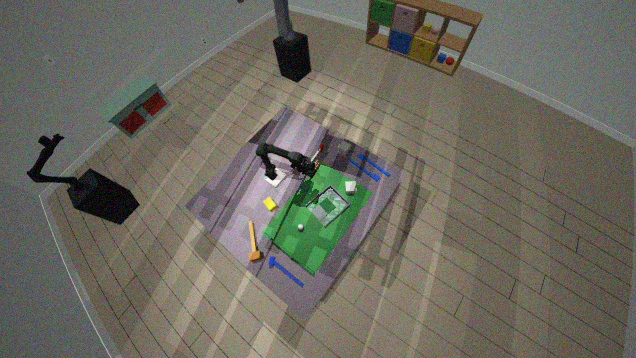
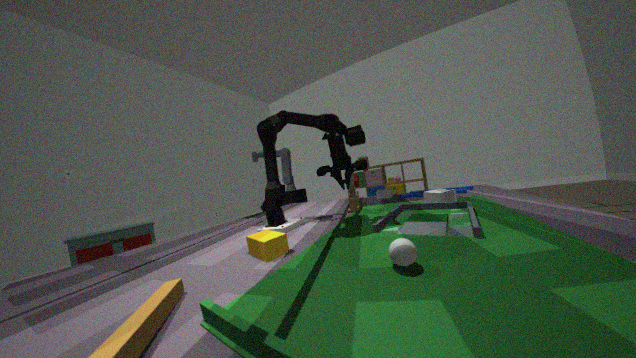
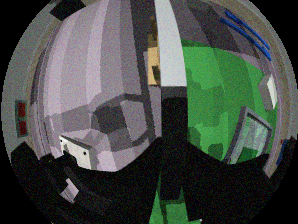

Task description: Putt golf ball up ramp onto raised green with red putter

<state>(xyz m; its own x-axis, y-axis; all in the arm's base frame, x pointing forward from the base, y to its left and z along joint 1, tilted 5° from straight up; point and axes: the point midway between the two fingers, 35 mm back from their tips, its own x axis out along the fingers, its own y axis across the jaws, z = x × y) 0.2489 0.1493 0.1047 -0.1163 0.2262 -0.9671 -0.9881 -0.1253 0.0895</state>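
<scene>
Now: gripper tip 350 mm to the left of the yellow cube, 80 mm past it and 80 mm above it. Also, from my gripper tip: green mat (240 mm ahead, 180 mm to the right, 100 mm below); white golf ball (340 mm to the right, 220 mm ahead, 80 mm below); blue putter (640 mm to the right, 320 mm ahead, 90 mm below).
</scene>
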